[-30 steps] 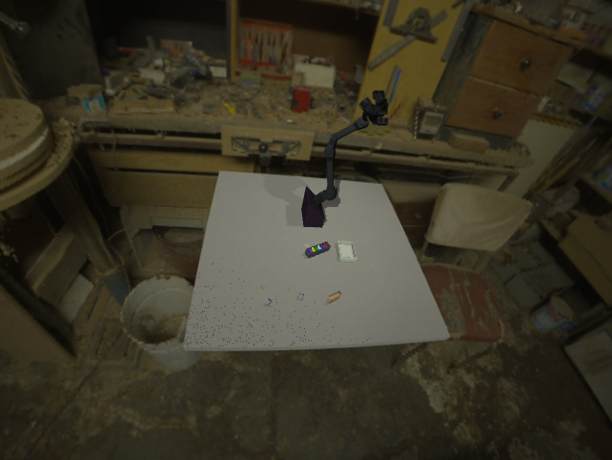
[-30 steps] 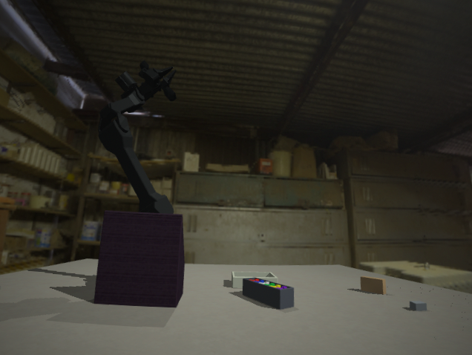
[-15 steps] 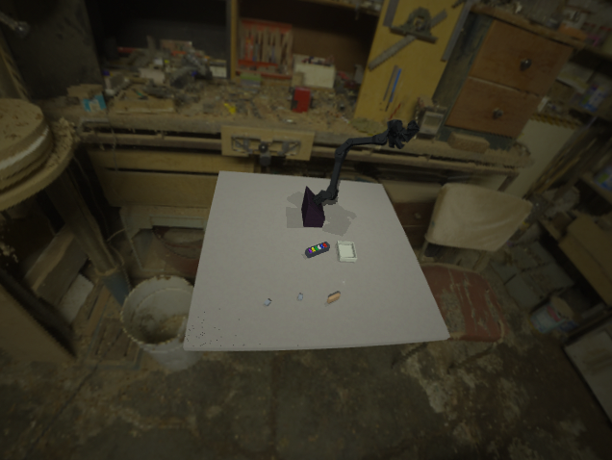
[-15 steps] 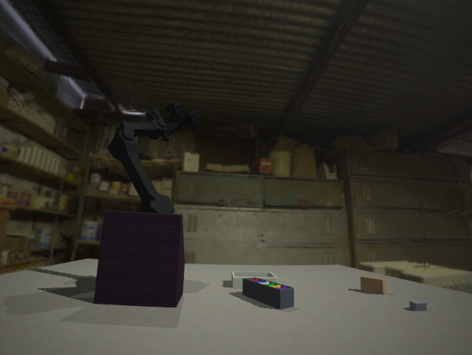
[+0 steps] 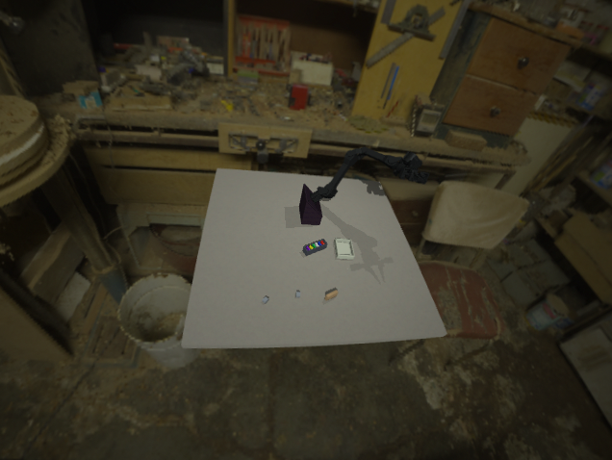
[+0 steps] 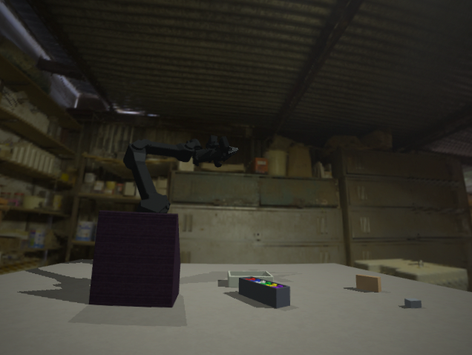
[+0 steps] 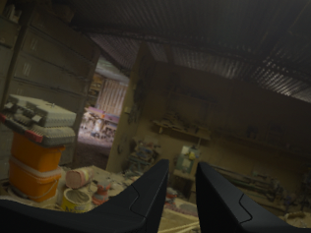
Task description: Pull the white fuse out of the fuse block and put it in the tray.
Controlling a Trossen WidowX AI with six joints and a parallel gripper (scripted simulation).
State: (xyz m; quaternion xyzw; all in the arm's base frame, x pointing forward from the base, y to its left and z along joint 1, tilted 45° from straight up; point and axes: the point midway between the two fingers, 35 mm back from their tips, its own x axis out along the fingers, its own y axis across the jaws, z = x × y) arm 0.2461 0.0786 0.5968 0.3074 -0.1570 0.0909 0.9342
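The white fuse is 510 mm below my gripper tip, 450 mm to the right of it and 50 mm ahead of it. Round my gripper tip: tan block 520 mm below, 380 mm to the right, 370 mm ahead; then pale tray 530 mm below, 280 mm to the right, 40 mm ahead.
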